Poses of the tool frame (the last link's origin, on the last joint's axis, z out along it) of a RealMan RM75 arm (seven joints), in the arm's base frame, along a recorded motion.
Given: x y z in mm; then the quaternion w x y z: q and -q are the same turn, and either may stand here.
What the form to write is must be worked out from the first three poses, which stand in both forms.
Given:
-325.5 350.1 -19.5 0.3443 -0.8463 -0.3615 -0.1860
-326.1 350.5 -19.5 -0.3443 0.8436 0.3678 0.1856
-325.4 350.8 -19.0 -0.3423 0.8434 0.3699 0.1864
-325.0 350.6 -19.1 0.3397 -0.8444 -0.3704 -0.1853
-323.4 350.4 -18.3 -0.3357 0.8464 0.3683 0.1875
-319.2 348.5 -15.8 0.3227 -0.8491 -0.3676 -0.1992
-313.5 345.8 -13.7 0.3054 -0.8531 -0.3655 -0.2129
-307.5 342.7 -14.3 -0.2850 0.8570 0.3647 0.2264
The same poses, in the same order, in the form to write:
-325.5 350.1 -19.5 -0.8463 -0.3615 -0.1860 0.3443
-326.1 350.5 -19.5 -0.8436 -0.3678 -0.1856 0.3443
-325.4 350.8 -19.0 -0.8434 -0.3699 -0.1864 0.3423
-325.0 350.6 -19.1 -0.8444 -0.3704 -0.1853 0.3397
-323.4 350.4 -18.3 -0.8464 -0.3683 -0.1875 0.3357
-319.2 348.5 -15.8 -0.8491 -0.3676 -0.1992 0.3227
-313.5 345.8 -13.7 -0.8531 -0.3655 -0.2129 0.3054
-307.5 342.7 -14.3 -0.8570 -0.3647 -0.2264 0.2850

